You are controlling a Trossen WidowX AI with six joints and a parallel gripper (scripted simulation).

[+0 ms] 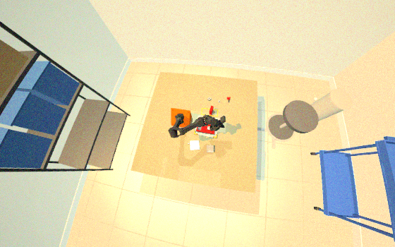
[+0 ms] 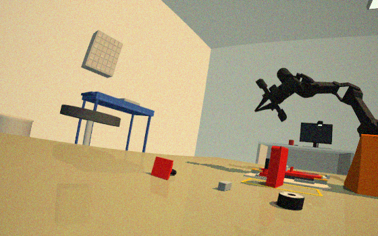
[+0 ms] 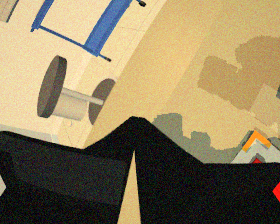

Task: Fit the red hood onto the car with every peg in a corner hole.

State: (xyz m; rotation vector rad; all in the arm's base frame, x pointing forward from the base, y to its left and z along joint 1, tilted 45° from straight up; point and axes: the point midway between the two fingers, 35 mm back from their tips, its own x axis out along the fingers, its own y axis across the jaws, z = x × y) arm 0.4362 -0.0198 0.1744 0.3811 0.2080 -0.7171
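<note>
The red hood lies 250 mm to the left of my gripper tip, 190 mm below it and 120 mm behind it.
</note>
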